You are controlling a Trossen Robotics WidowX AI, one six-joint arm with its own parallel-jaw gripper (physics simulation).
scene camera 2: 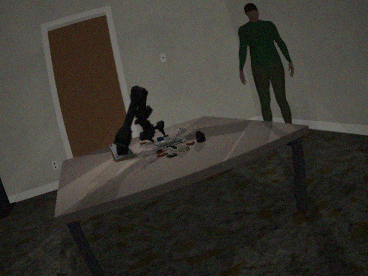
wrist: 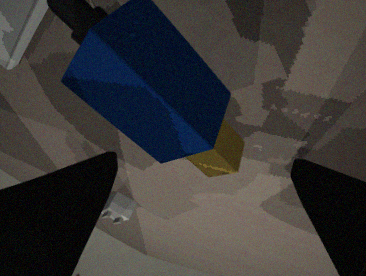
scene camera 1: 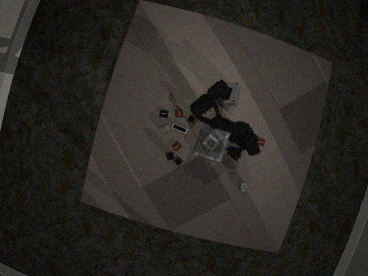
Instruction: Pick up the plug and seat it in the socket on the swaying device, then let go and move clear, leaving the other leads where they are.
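Observation:
The plug [wrist: 150, 85], a blue block with a gold tip and a black cable end, lies across the upper middle of the wrist view; it shows small and blue in scene camera 2 [scene camera 2: 160, 139]. In scene camera 1 I cannot make it out beside the arm. My gripper [wrist: 205, 164] [scene camera 1: 232, 151] [scene camera 2: 155, 136] is open, its fingertips wide apart, with the plug ahead of them and not gripped. The swaying device [scene camera 1: 201, 151] [scene camera 2: 172, 145] is a grey plate with a pale square socket [scene camera 1: 211, 142] on top, left of the gripper in scene camera 1. Its corner shows at the wrist view's upper left.
A small grey connector [scene camera 1: 243, 187] [wrist: 120, 207] lies beyond the gripper. An orange block [scene camera 1: 261, 142] is beside the arm. Orange [scene camera 1: 176, 146], dark [scene camera 1: 164, 113] and pale [scene camera 1: 165, 128] pieces and a white-framed black bar [scene camera 1: 180, 128] lie left of the device. A person [scene camera 2: 263, 50] stands behind the table.

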